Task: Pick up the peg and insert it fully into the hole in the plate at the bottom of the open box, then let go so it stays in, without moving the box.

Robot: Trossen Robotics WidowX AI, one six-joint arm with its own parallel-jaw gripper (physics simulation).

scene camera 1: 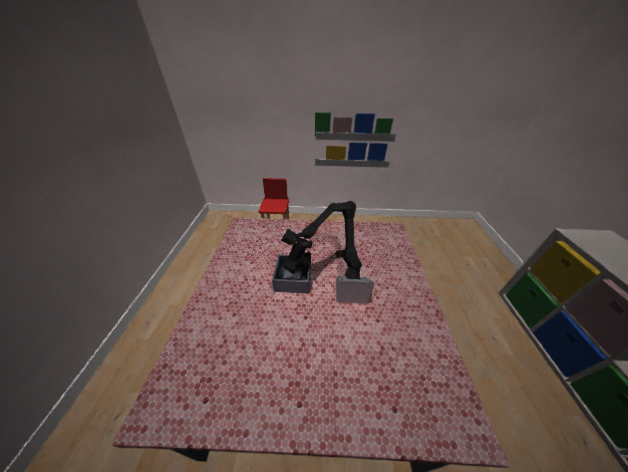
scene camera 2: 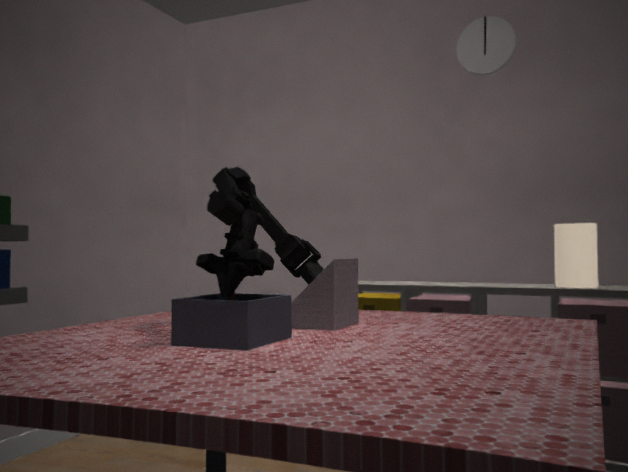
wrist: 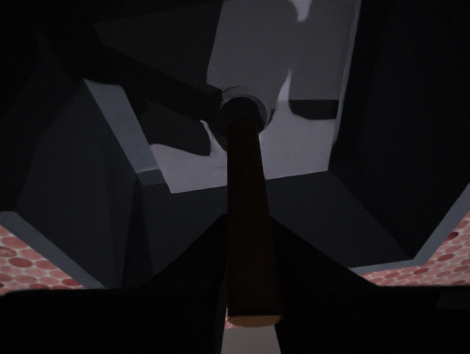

In view: my gripper [scene camera 2: 225,297], a grey-blue box [scene camera 2: 253,320], a brown peg [wrist: 254,299] and a light grey plate [wrist: 187,77].
The grey-blue box is seen too in scene camera 1 [scene camera 1: 280,284] and in the wrist view [wrist: 90,197]. My gripper is seen too in the wrist view [wrist: 244,224]. Scene camera 2 misses the light grey plate, which is hidden by the grey-blue box.
